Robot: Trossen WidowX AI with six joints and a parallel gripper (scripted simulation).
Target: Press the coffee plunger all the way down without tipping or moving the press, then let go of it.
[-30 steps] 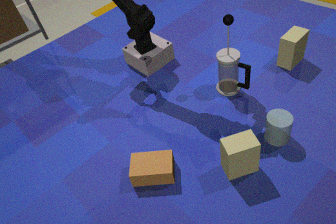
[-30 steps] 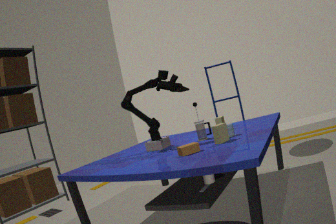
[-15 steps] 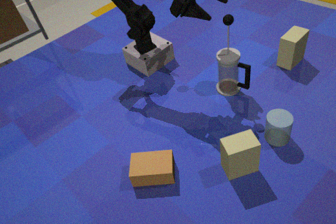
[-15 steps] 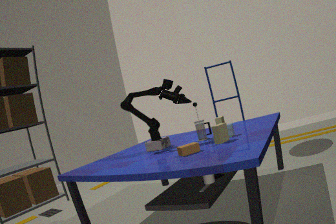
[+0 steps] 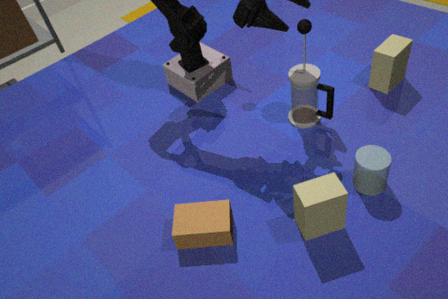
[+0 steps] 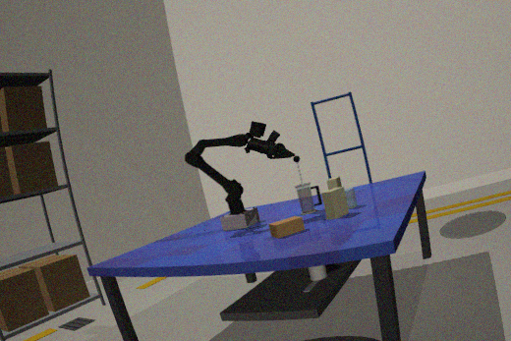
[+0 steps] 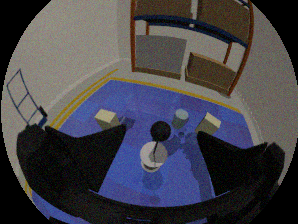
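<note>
The coffee press is 15 cm below my gripper tip, 2 cm ahead of it and 1 cm to the left of it. Also, from my gripper tip: orange box 35 cm to the right, 25 cm below, 14 cm ahead.
</note>
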